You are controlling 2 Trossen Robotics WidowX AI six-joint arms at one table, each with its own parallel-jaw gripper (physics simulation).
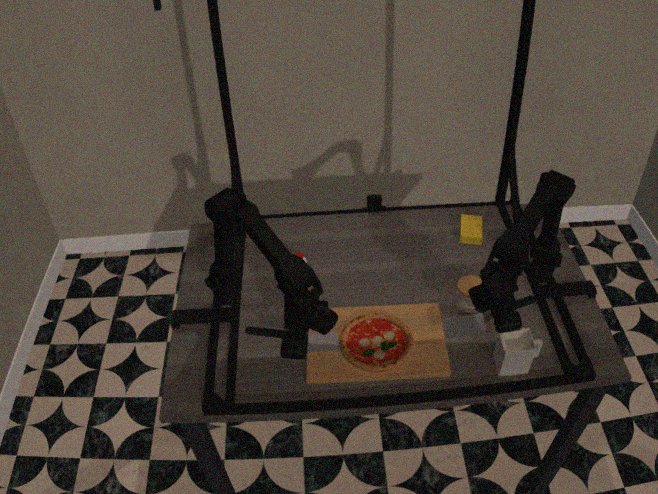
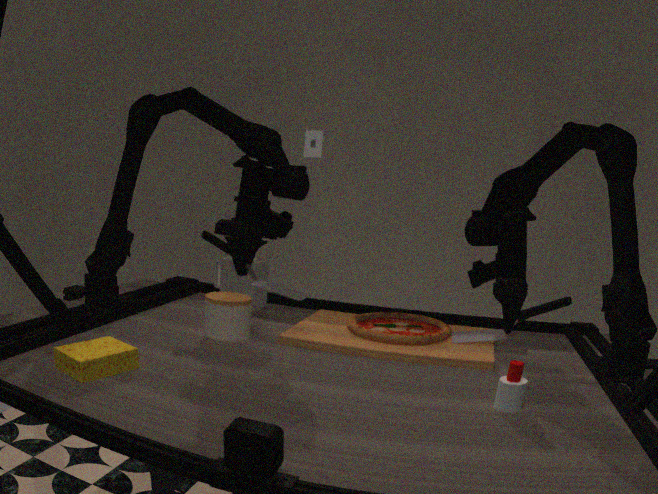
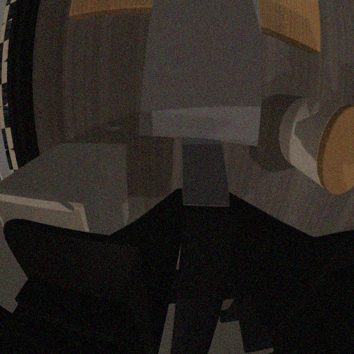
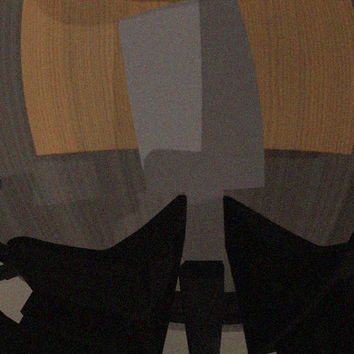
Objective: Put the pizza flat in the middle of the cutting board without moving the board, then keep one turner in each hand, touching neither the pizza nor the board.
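Observation:
The pizza [image 1: 375, 341] [image 2: 399, 328] lies flat, topping up, about the middle of the cutting board [image 1: 430, 366] [image 2: 313, 332] [image 3: 295, 22] [image 4: 65, 100]. My left gripper [image 1: 509, 323] [image 2: 242, 270] [image 3: 200, 197] is shut on a turner [image 1: 466, 322] [image 2: 281, 291] [image 3: 200, 75]; its blade is raised beside the board, apart from it. My right gripper [image 1: 293, 352] [image 2: 509, 327] [image 4: 203, 203] is shut on the other turner [image 1: 323, 340] [image 2: 478, 337] [image 4: 170, 90]. That blade reaches over the board's edge close to the pizza's rim; whether it touches either I cannot tell.
A white pitcher [image 1: 516, 358] stands below the left gripper. A jar with a wooden lid [image 1: 468, 285] [image 2: 227, 321] [image 3: 305, 145] stands near the left gripper. A yellow sponge [image 1: 471, 229] [image 2: 95, 358] and a white bottle with a red cap [image 2: 511, 394] also stand on the table.

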